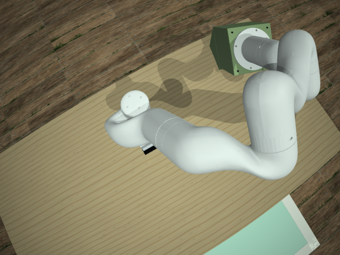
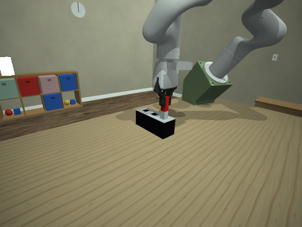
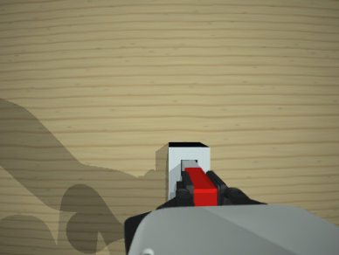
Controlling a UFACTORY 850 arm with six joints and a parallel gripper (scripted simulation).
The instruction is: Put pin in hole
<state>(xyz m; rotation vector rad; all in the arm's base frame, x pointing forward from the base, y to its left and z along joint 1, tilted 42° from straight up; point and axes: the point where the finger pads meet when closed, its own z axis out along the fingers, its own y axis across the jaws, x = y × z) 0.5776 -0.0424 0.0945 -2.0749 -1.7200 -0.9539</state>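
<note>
My hand is 10 mm above the pin. The rest, counted from my hand: block: 110 mm below, 60 mm to the right, 10 mm behind.
</note>
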